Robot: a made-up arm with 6 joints. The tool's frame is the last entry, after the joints.
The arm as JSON. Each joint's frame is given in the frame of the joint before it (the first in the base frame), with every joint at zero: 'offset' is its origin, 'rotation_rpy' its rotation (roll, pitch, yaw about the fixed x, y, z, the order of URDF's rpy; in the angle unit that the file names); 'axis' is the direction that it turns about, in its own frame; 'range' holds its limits. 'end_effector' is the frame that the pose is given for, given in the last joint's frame.
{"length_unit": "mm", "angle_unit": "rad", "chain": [
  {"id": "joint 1", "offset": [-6.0, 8.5, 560.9], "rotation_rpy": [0.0, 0.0, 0.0], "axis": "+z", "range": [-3.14, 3.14]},
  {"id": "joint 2", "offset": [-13.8, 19.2, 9.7], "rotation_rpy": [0.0, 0.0, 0.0], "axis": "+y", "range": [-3.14, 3.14]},
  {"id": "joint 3", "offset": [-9.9, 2.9, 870.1], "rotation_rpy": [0.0, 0.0, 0.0], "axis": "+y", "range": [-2.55, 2.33]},
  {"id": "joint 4", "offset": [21.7, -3.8, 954.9], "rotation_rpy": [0.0, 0.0, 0.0], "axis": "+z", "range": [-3.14, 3.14]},
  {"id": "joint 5", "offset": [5.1, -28.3, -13.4], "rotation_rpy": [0.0, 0.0, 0.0], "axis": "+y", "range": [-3.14, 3.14]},
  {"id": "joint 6", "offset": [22.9, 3.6, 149.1], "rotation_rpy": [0.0, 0.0, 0.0], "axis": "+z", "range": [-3.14, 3.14]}
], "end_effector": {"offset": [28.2, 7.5, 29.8], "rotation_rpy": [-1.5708, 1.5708, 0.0]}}
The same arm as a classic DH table. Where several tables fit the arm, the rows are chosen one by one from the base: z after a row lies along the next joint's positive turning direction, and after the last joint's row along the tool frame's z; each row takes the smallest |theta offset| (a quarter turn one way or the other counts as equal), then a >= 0, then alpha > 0; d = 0 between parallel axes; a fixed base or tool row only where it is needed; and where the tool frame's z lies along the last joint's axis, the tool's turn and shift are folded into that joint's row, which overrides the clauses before.
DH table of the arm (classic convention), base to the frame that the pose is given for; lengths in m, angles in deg. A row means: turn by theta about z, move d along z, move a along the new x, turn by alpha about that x. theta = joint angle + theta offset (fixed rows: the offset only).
base (fixed): a -0.0104, alpha 0.00, d 0.0000, theta offset -54.78
joint 1: a -0.0138, alpha -90.00, d 0.5706, theta offset 54.78
joint 2: a -0.8702, alpha 0.00, d 0.0000, theta offset 89.35
joint 3: a 0.0217, alpha 90.00, d 0.0183, theta offset -89.35
joint 4: a 0.0051, alpha -90.00, d 0.9415, theta offset 0.00
joint 5: a 0.0229, alpha 90.00, d -0.0247, theta offset 0.00
joint 6: a 0.0282, alpha -90.00, d 0.1789, theta offset 0.00
tool (fixed): a 0.0000, alpha 0.00, d 0.0075, theta offset 90.00
Joint limits (deg, base to tool): -179.91..179.91 -179.91..179.91 -146.10..133.50 -179.91..179.91 -179.91..179.91 -179.91..179.91

